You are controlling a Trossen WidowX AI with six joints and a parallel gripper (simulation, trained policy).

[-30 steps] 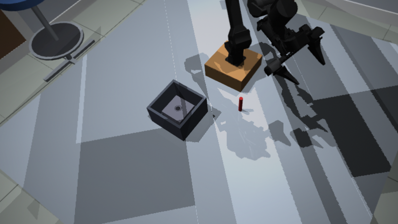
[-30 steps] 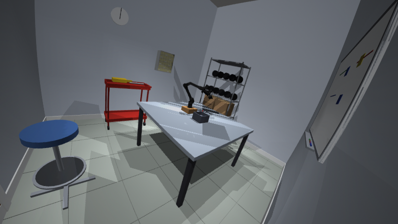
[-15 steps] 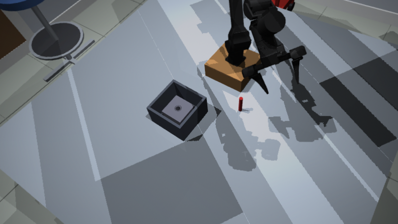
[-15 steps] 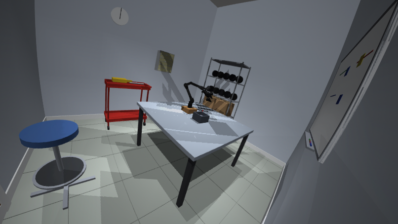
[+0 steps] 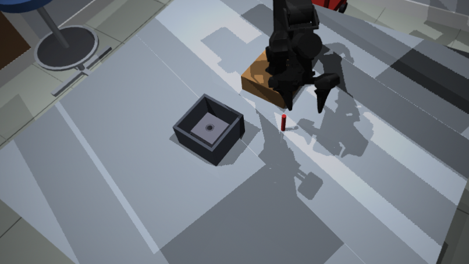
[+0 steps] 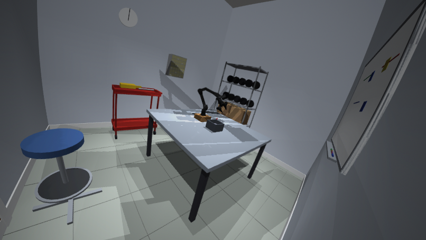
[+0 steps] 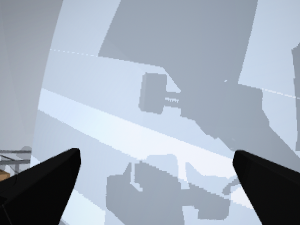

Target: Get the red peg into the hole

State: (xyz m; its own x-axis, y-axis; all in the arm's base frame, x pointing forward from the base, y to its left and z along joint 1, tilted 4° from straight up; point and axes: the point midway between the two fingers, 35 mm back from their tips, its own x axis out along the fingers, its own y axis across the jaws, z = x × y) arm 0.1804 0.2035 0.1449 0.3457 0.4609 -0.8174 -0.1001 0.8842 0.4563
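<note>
My gripper tip is 16 cm above the red peg, 8 cm to the left of it and 2 cm past it. Round my gripper tip: pale plate (25 cm to the right, 15 cm below, 14 cm ahead); dark box (25 cm to the right, 17 cm below, 14 cm ahead).
</note>
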